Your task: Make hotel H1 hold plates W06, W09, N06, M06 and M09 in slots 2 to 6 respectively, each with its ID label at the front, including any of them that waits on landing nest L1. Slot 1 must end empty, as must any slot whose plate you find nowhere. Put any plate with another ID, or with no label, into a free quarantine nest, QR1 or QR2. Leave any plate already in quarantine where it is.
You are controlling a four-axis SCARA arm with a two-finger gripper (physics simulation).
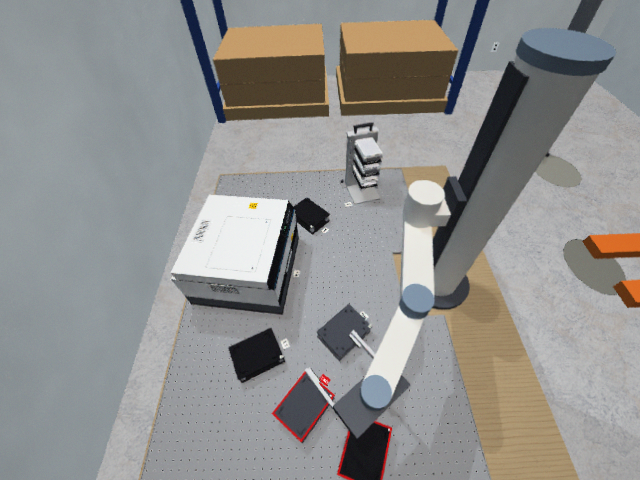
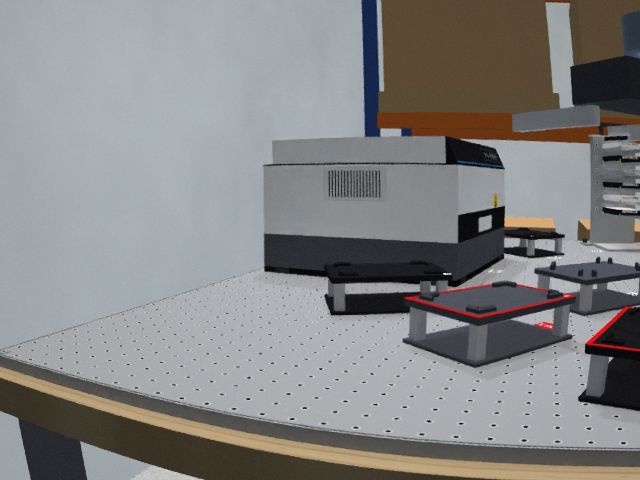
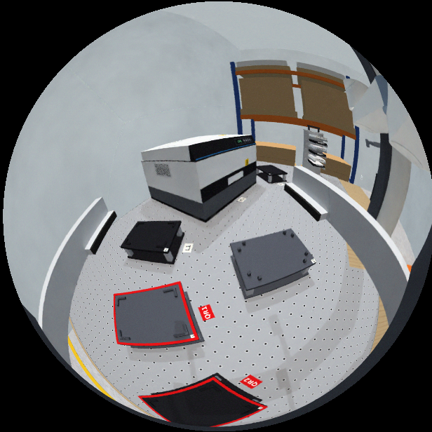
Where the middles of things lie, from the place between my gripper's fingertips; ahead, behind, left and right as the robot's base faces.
My gripper is now 90 mm short of the red-rimmed quarantine nest QR1 (image 2: 505, 298), 100 mm to the right of it and 200 mm above it. From my hand the other things lie so: white instrument (image 2: 423, 201) (330 mm ahead, 440 mm to the right, 140 mm below); then grey nest RG (image 1: 338, 329) (60 mm behind, 140 mm to the right, 200 mm below); then landing nest L1 (image 2: 380, 272) (260 mm ahead, 60 mm to the right, 200 mm below).
